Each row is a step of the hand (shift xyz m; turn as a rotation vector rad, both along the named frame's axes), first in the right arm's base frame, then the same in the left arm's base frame.
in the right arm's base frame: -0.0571 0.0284 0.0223 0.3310 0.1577 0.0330
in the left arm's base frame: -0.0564 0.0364 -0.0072 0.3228 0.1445 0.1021
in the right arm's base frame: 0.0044 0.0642 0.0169 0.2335 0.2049 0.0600
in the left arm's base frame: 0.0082 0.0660 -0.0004 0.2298 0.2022 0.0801
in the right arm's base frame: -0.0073 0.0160 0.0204 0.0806 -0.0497 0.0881
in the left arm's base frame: -0.0110 0.0217 0.0116 0.0404 -0.0247 0.1204
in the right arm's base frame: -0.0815 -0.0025 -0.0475 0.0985 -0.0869 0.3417
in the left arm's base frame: -0.0617 -0.0128 -0.0702 -0.0286 0.0151 0.3646
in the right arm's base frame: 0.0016 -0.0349 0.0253 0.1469 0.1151 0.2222
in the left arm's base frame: -0.0116 -0.0257 0.0326 0.0841 0.1694 0.2201
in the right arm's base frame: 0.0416 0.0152 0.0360 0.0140 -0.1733 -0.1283
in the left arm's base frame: 0.0298 0.0233 0.0427 0.0284 -0.2043 -0.0645
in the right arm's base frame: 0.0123 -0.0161 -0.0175 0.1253 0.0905 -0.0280
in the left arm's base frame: 0.0147 -0.0212 -0.0072 0.1395 0.0719 -0.0060
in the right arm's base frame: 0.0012 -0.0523 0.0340 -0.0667 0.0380 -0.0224
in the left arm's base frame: -0.0173 -0.0397 0.0449 -0.0499 0.0326 -0.0533
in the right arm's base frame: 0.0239 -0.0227 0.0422 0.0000 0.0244 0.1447
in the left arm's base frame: 0.0057 -0.0101 0.0523 -0.0423 0.0667 0.1237
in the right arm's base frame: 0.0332 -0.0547 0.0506 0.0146 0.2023 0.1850
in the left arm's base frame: 0.0071 -0.0385 0.0716 -0.0153 0.2476 0.1177
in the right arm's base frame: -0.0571 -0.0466 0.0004 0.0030 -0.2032 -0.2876
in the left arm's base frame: -0.0605 -0.0416 -0.0070 0.0642 -0.2800 -0.2037
